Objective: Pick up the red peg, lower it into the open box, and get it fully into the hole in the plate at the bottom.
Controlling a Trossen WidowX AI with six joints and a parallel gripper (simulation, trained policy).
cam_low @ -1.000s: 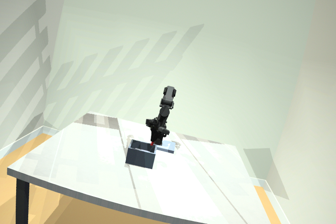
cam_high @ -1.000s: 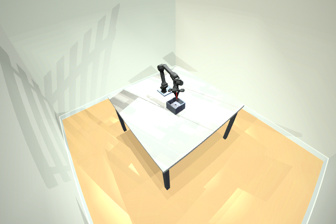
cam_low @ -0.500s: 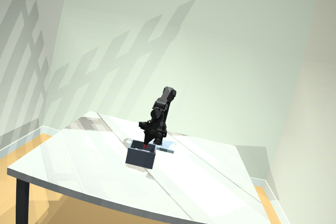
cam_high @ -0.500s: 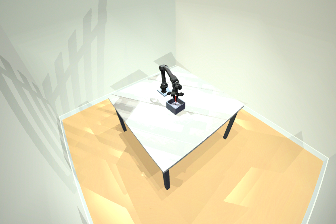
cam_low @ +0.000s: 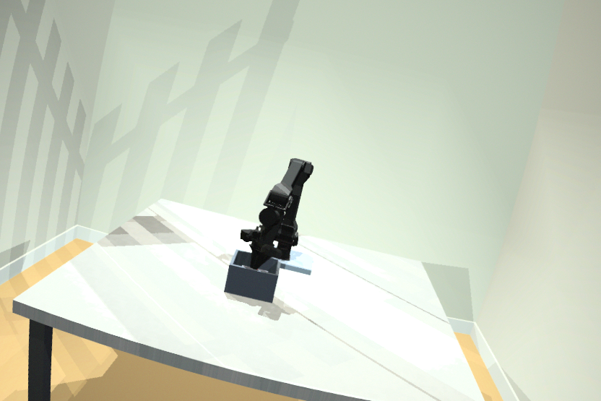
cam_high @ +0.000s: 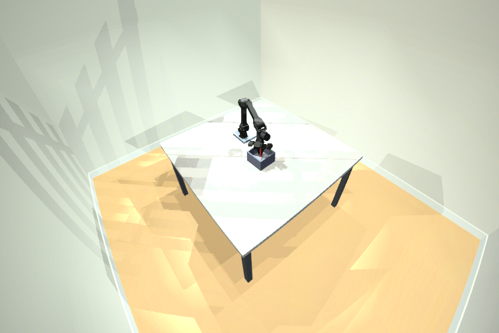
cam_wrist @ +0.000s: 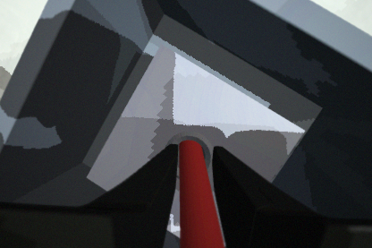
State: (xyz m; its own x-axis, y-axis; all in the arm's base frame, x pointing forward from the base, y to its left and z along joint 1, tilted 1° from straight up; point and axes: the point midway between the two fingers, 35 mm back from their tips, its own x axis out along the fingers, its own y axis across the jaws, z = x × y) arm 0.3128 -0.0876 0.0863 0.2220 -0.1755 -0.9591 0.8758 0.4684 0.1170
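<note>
Now: the red peg 1 cm to the left of my gripper tip, 1 cm behind it and 1 cm above it. Round my gripper tip: grey box: 4 cm below, 1 cm to the left.
</note>
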